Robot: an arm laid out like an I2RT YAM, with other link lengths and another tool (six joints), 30 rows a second.
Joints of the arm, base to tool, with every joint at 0 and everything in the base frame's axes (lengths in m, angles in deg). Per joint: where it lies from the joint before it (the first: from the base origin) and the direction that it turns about. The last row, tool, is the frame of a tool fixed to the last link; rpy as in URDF.
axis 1: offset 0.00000 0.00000 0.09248 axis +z
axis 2: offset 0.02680 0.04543 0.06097 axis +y
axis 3: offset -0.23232 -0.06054 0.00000 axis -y
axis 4: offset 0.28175 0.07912 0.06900 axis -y
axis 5: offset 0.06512 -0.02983 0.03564 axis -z
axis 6: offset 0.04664 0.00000 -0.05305 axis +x
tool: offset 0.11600 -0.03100 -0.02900 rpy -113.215 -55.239 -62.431
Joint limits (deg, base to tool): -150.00..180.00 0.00..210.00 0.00..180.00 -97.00..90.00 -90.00..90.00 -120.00..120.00
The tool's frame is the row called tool.
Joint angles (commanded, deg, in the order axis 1, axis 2, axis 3, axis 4, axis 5, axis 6), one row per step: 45.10 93.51 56.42 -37.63 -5.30 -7.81; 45.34 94.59 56.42 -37.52 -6.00 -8.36; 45.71 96.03 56.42 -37.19 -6.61 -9.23; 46.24 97.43 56.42 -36.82 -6.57 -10.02; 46.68 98.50 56.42 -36.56 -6.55 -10.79; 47.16 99.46 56.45 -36.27 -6.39 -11.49; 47.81 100.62 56.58 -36.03 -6.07 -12.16; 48.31 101.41 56.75 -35.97 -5.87 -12.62; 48.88 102.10 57.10 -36.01 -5.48 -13.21; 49.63 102.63 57.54 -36.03 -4.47 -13.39; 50.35 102.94 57.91 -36.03 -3.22 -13.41; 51.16 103.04 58.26 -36.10 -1.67 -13.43; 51.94 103.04 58.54 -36.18 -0.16 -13.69; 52.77 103.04 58.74 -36.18 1.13 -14.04; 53.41 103.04 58.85 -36.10 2.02 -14.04
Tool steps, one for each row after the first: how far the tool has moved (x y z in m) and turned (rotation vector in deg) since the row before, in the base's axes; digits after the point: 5 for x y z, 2 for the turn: -0.00328 0.00118 -0.00578 -0.27 1.03 0.95; -0.00345 0.00149 -0.00751 -0.45 0.99 1.35; -0.00283 0.00076 -0.00712 -0.82 0.50 1.29; -0.00236 0.00059 -0.00543 -0.64 0.37 1.18; -0.00195 0.00079 -0.00469 -0.61 0.17 1.13; -0.00247 0.00096 -0.00523 -0.82 0.16 1.25; -0.00192 0.00093 -0.00322 -0.56 0.14 0.92; -0.00105 0.00161 -0.00186 -0.56 -0.15 1.09; -0.00008 0.00181 -0.00044 -0.74 -0.72 0.77; 0.00057 0.00141 0.00054 -0.75 -0.99 0.55; 0.00090 0.00134 0.00179 -0.83 -1.30 0.59; 0.00093 0.00125 0.00213 -0.79 -1.33 0.79; 0.00012 0.00176 0.00176 -0.66 -1.17 0.96; -0.00032 0.00152 0.00112 -0.38 -0.82 0.49
